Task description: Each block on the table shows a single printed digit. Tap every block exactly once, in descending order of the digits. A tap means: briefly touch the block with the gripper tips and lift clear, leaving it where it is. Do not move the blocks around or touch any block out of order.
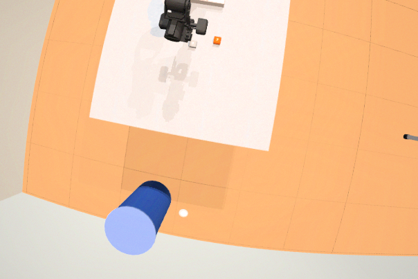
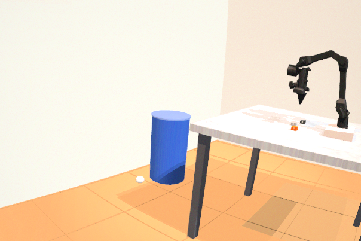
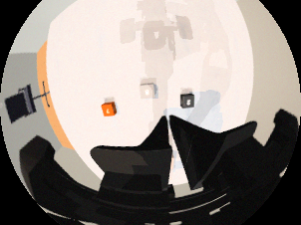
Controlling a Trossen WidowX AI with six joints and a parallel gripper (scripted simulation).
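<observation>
The dark grey block lies 11 cm below my gripper tip, 7 cm to the right of it and 3 cm behind it. Round my gripper tip: grey-white block 11 cm below, 2 cm to the left, 2 cm ahead; then orange block 14 cm to the left, 11 cm below, 1 cm behind.
</observation>
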